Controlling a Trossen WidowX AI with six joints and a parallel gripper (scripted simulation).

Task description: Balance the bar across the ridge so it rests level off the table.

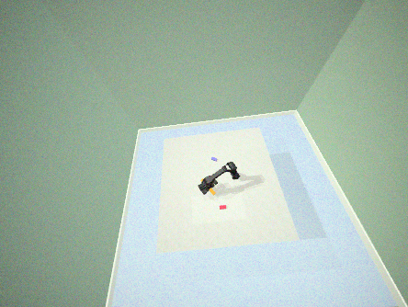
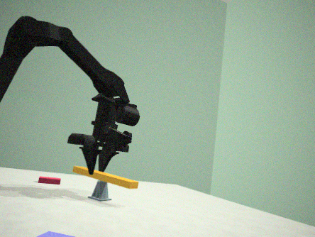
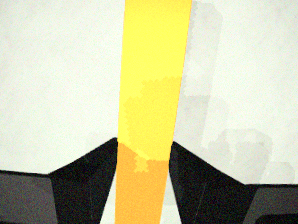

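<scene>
Right now my gripper tip is 20 mm short of the orange bar and 20 mm to the left of it. Also, from my gripper tip: red block (110 mm behind, 190 mm to the left, 50 mm below); then purple block (90 mm behind, 370 mm to the right, 50 mm below).
</scene>
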